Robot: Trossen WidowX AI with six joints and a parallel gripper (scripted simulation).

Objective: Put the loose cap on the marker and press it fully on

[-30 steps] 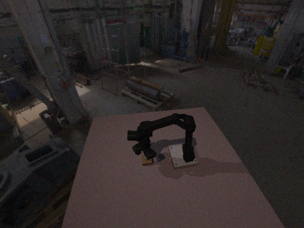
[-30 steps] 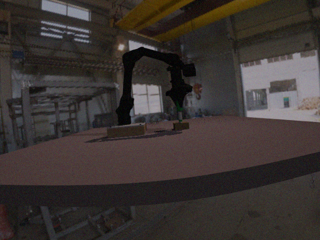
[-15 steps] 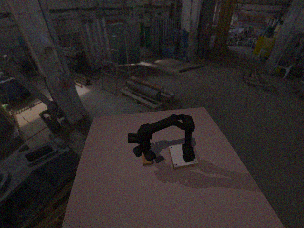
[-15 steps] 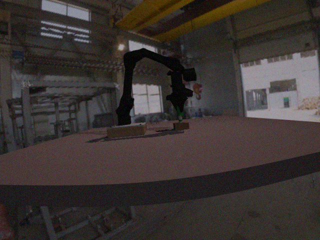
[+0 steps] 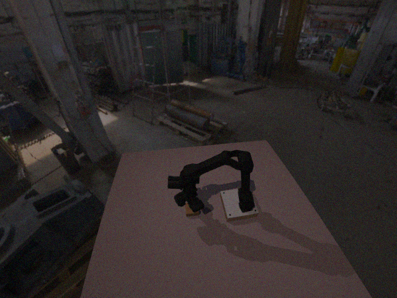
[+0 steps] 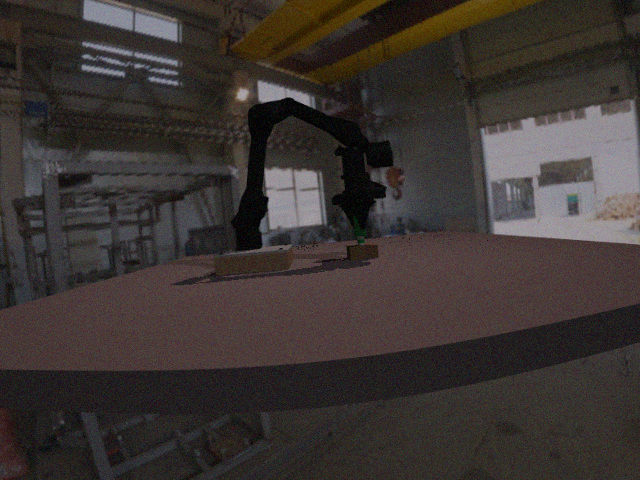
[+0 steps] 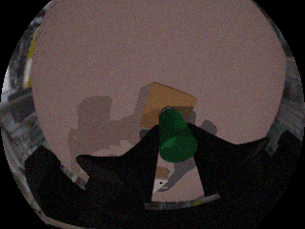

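The green cap lies 1 cm above my gripper tip. Round my gripper tip: tan holder block: 6 cm below.
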